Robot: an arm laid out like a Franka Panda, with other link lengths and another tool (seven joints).
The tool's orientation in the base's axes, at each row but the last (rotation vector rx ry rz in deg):
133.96, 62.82, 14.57
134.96, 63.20, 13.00
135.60, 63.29, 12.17
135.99, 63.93, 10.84
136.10, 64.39, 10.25
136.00, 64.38, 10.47
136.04, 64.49, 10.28
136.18, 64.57, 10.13
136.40, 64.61, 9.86
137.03, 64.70, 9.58
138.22, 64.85, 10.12
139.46, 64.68, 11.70
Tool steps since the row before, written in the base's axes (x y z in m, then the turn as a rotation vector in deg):
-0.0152, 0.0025, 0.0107, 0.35, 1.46, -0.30
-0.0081, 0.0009, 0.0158, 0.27, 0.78, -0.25
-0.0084, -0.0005, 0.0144, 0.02, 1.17, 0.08
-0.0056, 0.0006, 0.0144, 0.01, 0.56, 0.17
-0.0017, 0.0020, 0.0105, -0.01, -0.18, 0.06
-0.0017, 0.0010, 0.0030, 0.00, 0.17, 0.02
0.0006, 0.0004, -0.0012, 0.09, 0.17, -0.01
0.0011, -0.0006, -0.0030, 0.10, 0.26, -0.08
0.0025, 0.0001, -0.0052, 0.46, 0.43, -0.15
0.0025, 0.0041, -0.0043, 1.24, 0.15, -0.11
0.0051, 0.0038, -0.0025, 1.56, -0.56, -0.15
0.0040, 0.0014, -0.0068, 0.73, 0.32, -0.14
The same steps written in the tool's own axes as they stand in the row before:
-0.0086, -0.0054, -0.0158, 1.35, -0.70, -0.19
-0.0057, 0.0024, -0.0167, 0.78, -0.36, 0.01
-0.0069, 0.0020, -0.0150, 0.89, -0.57, -0.51
-0.0045, 0.0031, -0.0145, 0.41, -0.21, -0.36
-0.0006, 0.0029, -0.0104, -0.15, 0.12, 0.01
-0.0006, -0.0002, -0.0035, 0.13, -0.08, -0.08
0.0008, -0.0004, 0.0011, 0.19, -0.03, -0.03
0.0005, -0.0004, 0.0032, 0.27, -0.11, 0.00
0.0022, -0.0009, 0.0053, 0.64, 0.02, 0.11
0.0051, -0.0025, 0.0030, 0.93, 0.73, 0.42
0.0064, 0.0003, 0.0024, 0.61, 1.32, 0.81
0.0040, -0.0011, 0.0068, 0.73, 0.26, 0.25

